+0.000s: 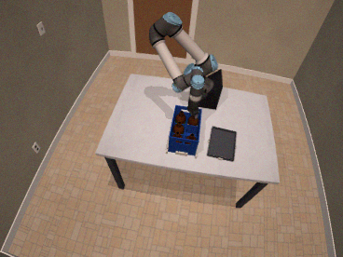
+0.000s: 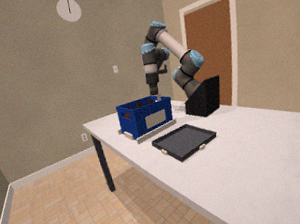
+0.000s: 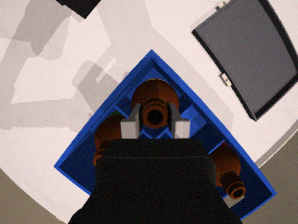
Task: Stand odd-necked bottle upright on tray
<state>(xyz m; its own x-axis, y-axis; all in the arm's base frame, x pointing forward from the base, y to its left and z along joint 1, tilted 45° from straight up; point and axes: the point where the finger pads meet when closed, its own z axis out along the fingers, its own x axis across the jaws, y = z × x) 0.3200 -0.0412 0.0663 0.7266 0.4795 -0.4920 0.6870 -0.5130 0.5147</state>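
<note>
The bottle is 170 mm ahead of my hand, 100 mm to the right of it and 70 mm below it. From my hand the other things lie so: dark tray: 230 mm to the left, 150 mm below, 100 mm ahead; blue crate: 90 mm ahead, 80 mm below, 50 mm to the right.
</note>
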